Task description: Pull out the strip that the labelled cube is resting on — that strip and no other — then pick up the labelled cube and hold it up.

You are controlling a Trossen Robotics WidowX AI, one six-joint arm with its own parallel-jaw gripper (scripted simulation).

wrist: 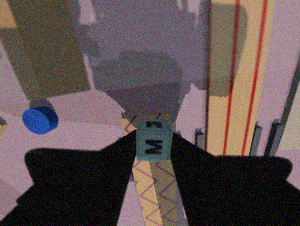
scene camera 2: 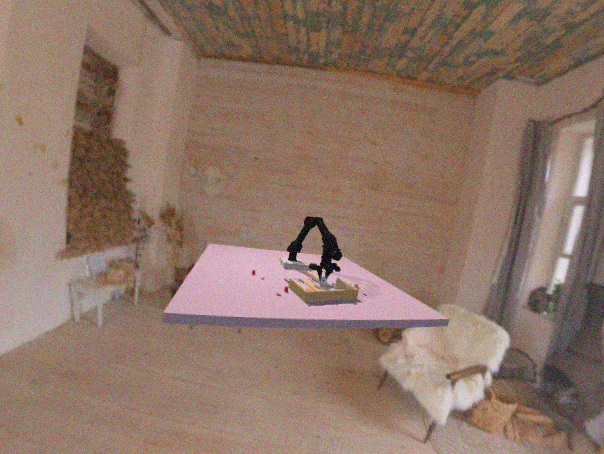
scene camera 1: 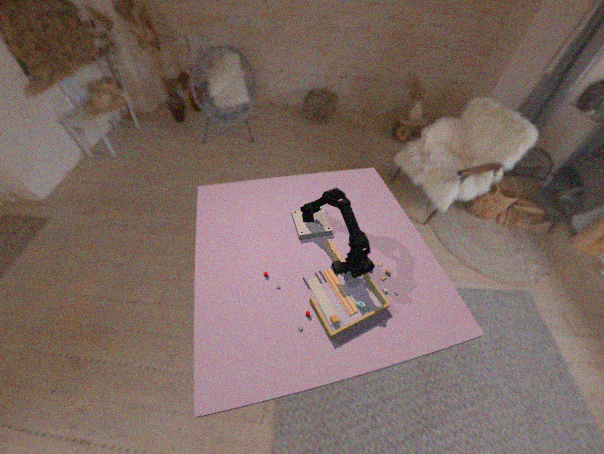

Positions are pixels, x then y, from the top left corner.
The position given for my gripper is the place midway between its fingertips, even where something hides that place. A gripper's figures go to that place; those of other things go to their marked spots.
My gripper [wrist: 153, 134]: 0.11 m from the lens. A blue disc [wrist: 39, 120]: 0.16 m from the lens.
